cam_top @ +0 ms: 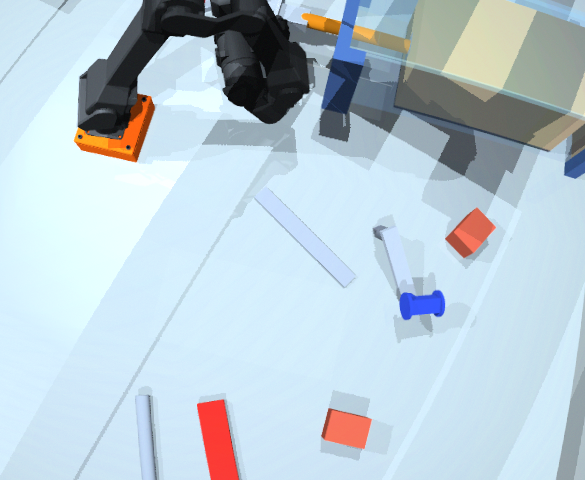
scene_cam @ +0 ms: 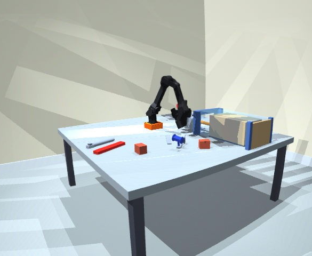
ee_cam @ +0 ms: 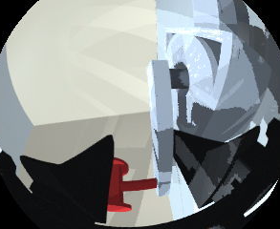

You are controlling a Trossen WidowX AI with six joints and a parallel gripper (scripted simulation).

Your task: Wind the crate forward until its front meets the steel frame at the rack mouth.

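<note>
My gripper tip is 10 mm past the grey crank handle, 20 mm to the left of it and 10 mm above it. Round my gripper tip: red knob (40 mm behind, 30 mm to the right, 20 mm above); then round winch (30 mm ahead, 10 mm to the left, 100 mm below); then blue steel frame (200 mm ahead, 10 mm to the left, 20 mm below).
</note>
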